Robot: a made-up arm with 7 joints.
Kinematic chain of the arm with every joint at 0, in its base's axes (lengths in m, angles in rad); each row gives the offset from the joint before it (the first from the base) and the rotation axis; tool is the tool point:
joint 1: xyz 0 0 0 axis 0 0.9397 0.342
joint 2: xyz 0 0 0 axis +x
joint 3: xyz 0 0 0 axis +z
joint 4: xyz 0.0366 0 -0.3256 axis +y
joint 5: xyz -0.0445 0 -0.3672 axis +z
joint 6: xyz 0 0 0 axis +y
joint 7: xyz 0 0 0 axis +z
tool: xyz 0 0 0
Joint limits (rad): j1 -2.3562..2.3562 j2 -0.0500..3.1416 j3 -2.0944..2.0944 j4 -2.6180..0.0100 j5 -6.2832..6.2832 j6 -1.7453..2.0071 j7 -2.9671..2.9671
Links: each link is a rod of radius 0.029 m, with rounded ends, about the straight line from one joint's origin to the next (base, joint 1, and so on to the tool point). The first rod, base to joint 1, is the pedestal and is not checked.
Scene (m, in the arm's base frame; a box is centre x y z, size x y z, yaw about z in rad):
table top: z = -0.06
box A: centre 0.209 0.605 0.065 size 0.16 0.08 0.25 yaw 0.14
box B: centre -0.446 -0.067 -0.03 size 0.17 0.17 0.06 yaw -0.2
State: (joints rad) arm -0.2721 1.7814 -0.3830 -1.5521 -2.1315 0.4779 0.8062
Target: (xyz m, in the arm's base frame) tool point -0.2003 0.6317 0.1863
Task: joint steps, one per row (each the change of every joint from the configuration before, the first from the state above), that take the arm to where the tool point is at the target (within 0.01 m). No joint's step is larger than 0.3 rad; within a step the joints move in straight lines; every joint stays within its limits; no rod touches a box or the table.
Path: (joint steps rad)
1: -0.2919 0.1253 -0.2158 0.2550 -0.2033 -0.1734 -0.2299
2: -0.2920 0.1253 -0.2159 0.2551 -0.2033 -0.1735 -0.2299
3: -0.2919 0.1253 -0.2158 0.2550 -0.2033 -0.1734 -0.2299
4: 0.2946 0.0101 -0.0272 0.2194 0.1924 -0.1046 0.1926
5: 0.2946 0.0101 -0.0271 0.2194 0.1923 -0.1046 0.1926
6: 0.2946 0.0101 -0.0272 0.2193 0.1924 -0.1046 0.1926
7: 0.2907 -0.0571 -0.1298 -0.0857 0.0065 0.1668 0.0224
8: 0.2907 -0.0570 -0.1298 -0.0857 0.0066 0.1668 0.0224
9: 0.2907 -0.0571 -0.1298 -0.0857 0.0066 0.1668 0.0223
10: 0.2907 -0.0570 -0.1299 -0.0858 0.0065 0.1669 0.0224
11: 0.2907 -0.0571 -0.1298 -0.0857 0.0066 0.1668 0.0224

